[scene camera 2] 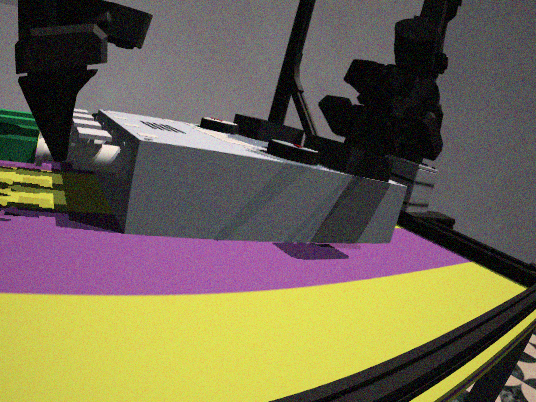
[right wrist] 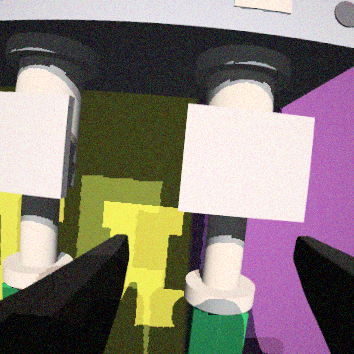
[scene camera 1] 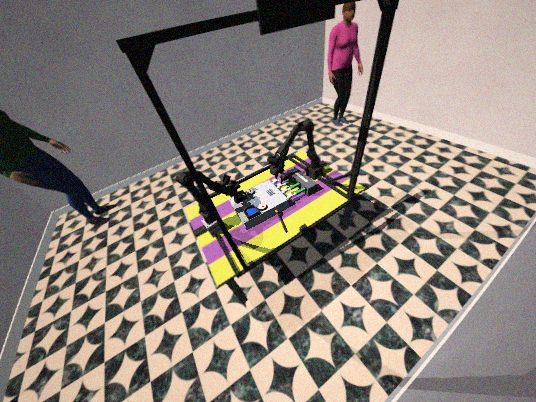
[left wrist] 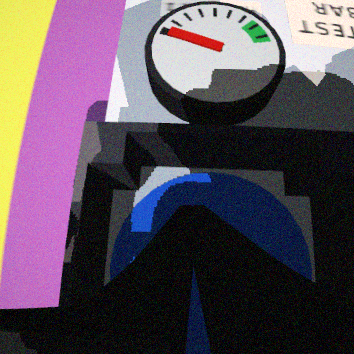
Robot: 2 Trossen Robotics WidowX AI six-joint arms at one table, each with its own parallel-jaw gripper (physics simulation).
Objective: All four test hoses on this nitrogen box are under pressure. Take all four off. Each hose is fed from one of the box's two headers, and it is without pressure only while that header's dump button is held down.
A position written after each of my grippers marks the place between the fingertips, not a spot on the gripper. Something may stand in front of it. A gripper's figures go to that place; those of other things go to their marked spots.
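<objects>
Left gripper [scene camera 2: 340,165]: 480 mm from the lens. Right gripper [scene camera 2: 56,152]: 350 mm from the lens. My right gripper is nearer to the lens than my left gripper.
</objects>
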